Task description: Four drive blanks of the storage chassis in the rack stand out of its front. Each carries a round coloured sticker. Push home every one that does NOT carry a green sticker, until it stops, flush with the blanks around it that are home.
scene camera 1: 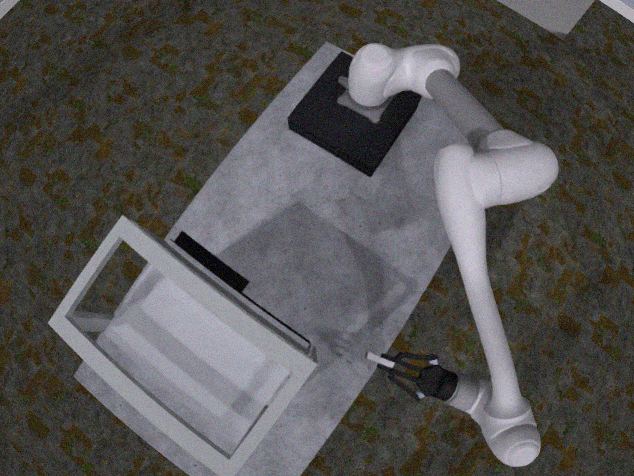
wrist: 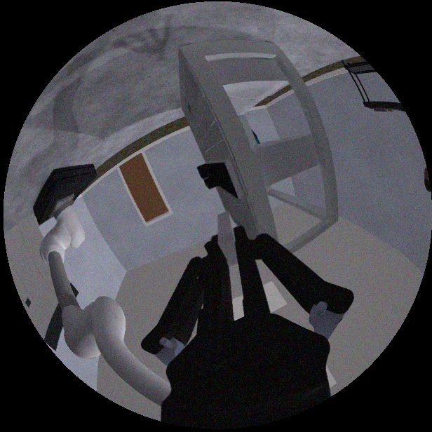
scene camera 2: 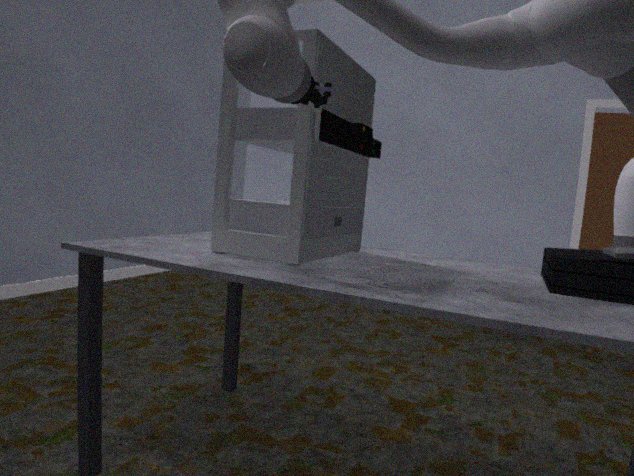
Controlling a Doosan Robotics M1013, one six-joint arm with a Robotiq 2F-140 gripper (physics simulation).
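Where they show: gripper, fingertip midpoint: (scene camera 1: 366, 354) (scene camera 2: 319, 105); arm's base, origin of the base link: (scene camera 1: 368, 96).
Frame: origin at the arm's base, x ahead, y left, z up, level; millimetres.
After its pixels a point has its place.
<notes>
The black storage chassis (scene camera 1: 212, 261) @(x 831, y -8, z 317 mm) (scene camera 2: 340, 130) @(x 858, y 161, z 281 mm) (wrist: 217, 176) sits in the front of the pale grey rack (scene camera 1: 230, 309) @(x 886, y 141, z 518 mm) (scene camera 2: 302, 215) @(x 881, y 330, z 30 mm) (wrist: 240, 150). In scene camera 2, some blanks stand out at its far end. A small yellow sticker (scene camera 2: 363, 128) @(x 820, y 59, z 305 mm) and a dim red sticker (scene camera 2: 361, 147) @(x 819, y 66, z 245 mm) show there, with a faint green spot further right. In the wrist view the chassis is seen edge-on and no sticker can be read. My gripper (scene camera 1: 379, 359) (wrist: 226, 222) is shut and empty, its pale fingertips together. It is beyond the rack's near front corner, apart from the blanks.
The rack stands on a grey table (scene camera 1: 256, 169) @(x 454, y -217, z -109 mm) (scene camera 2: 153, 245) @(x 1367, y 352, z -109 mm). The arm's black base block (scene camera 1: 332, 138) @(x 227, y -20, z -17 mm) (scene camera 2: 588, 276) @(x 162, y 168, z -53 mm) (wrist: 65, 182) is at the table's other end. The arm bends out over the table's side. A brown door (scene camera 2: 609, 179) (wrist: 145, 187) is in the wall beyond.
</notes>
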